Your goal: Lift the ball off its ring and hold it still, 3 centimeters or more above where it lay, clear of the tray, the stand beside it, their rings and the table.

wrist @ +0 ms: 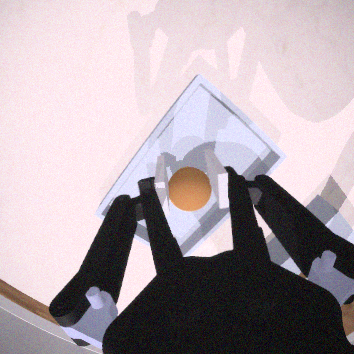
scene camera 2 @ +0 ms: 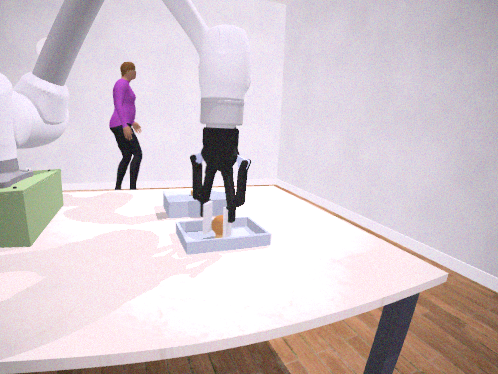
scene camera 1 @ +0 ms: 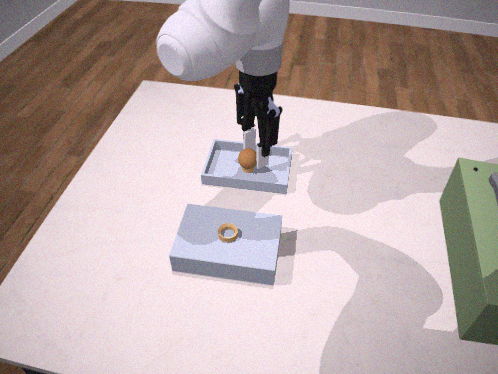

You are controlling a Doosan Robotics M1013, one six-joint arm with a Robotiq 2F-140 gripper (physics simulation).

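The orange ball sits low inside the pale blue tray. A bit of its orange ring shows right under it. My gripper points straight down into the tray, with one pale finger pad on each side of the ball, close against it. It looks shut on the ball, though the exact contact on the pad at the right in the wrist view is hard to see. The pad tips are near the tray floor.
The pale blue stand is beside the tray, with an empty orange ring on top. The green base block stands on the table. A person in purple is in the background.
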